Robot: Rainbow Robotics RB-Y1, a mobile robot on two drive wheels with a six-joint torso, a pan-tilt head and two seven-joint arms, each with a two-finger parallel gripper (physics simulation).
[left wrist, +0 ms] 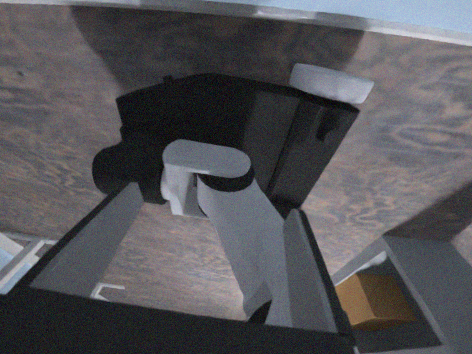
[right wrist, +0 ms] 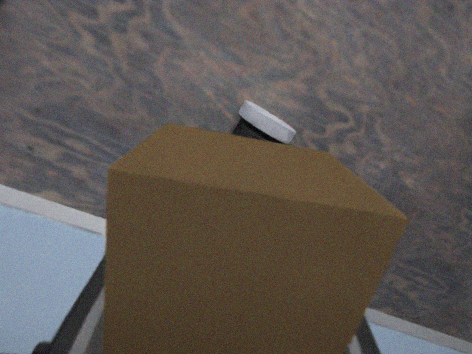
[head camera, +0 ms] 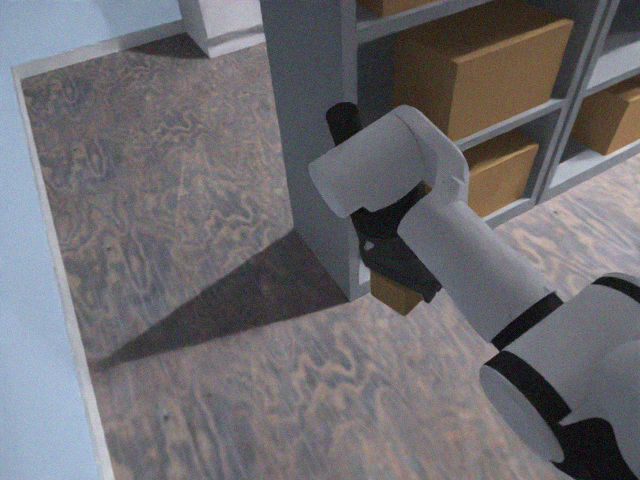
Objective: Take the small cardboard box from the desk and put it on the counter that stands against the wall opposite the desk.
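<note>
The small cardboard box is brown and held off the floor; in the head view it is partly covered by the arm and gripper, and in the right wrist view it fills the lower middle. My right gripper is shut on it, with a finger at each side of the box. My left gripper is open and empty, its fingers wide apart. The counter shows its white lower part at the top of the head view, beyond the floor; its top is out of view. The desk cannot be made out.
A grey shelf unit with larger brown boxes stands close behind my right arm in the head view. A light blue wall with a white baseboard runs along the left. Patterned floor lies between wall and shelf.
</note>
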